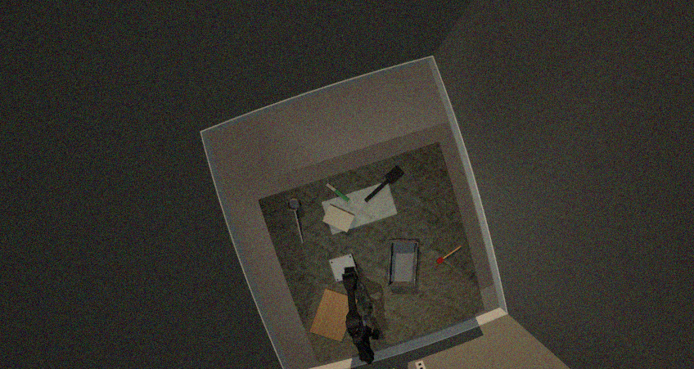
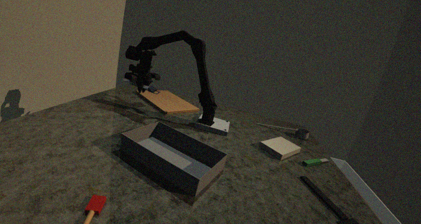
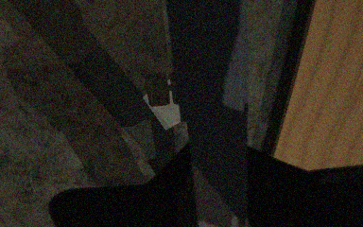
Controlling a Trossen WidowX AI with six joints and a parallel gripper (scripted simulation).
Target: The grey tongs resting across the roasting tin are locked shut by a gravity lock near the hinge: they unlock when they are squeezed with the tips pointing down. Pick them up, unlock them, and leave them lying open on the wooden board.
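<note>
Now: gripper tip 200 mm past the wooden board, 70 mm above it and 40 mm to the right of it. Round my gripper tip: roasting tin (380 mm to the left, 320 mm ahead, 50 mm below); then block (740 mm to the left, 60 mm below, 60 mm behind); then red-headed brush (640 mm ahead, 350 mm to the left, 70 mm below).
</note>
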